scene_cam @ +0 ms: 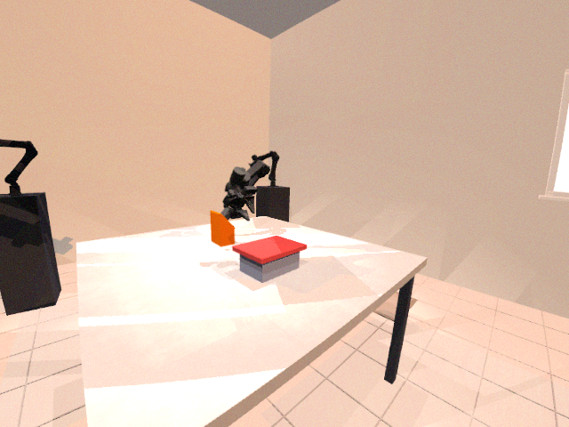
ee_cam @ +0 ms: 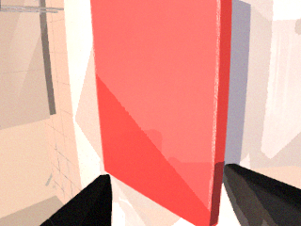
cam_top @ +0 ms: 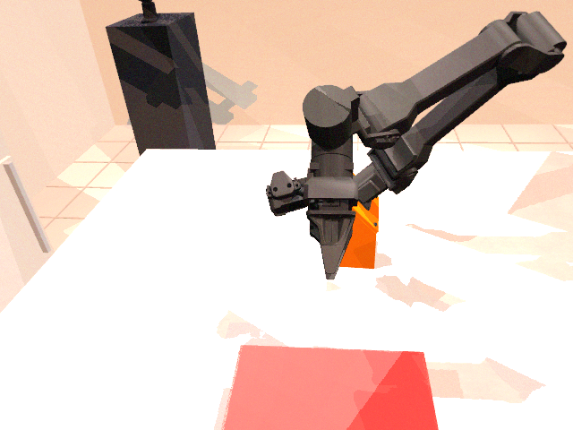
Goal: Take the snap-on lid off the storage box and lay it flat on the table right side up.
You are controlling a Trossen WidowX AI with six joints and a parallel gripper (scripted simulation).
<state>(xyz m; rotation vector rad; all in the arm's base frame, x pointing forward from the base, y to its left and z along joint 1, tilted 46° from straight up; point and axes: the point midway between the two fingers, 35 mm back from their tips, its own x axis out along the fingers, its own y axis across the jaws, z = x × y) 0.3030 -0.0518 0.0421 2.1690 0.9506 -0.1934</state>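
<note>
My gripper tip is 12 cm short of the lid, 2 cm to the right of it and 10 cm above it. The rest, counted from my gripper tip: grey storage box: 12 cm ahead, 2 cm to the left, 15 cm below.
</note>
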